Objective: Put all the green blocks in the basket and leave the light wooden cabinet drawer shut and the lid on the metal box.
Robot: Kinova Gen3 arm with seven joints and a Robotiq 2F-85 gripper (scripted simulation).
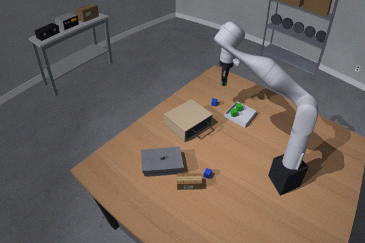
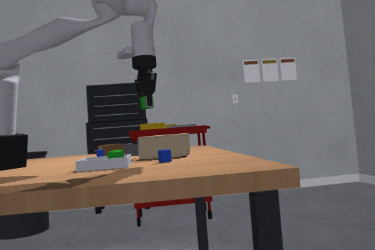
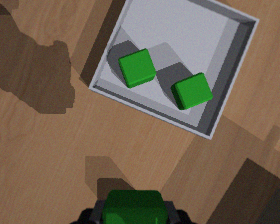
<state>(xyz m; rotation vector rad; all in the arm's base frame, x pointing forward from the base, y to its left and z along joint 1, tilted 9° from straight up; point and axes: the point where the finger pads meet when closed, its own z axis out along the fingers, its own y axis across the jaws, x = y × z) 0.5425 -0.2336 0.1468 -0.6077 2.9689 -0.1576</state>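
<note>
My hand is 18 cm above the white basket, 14 cm past it and 1 cm to the left of it. Round my hand: grey lid (55 cm to the left, 14 cm below, 3 cm behind); drawer (25 cm to the left, 15 cm below, 3 cm ahead); light wooden cabinet (25 cm to the left, 15 cm below, 4 cm ahead).
</note>
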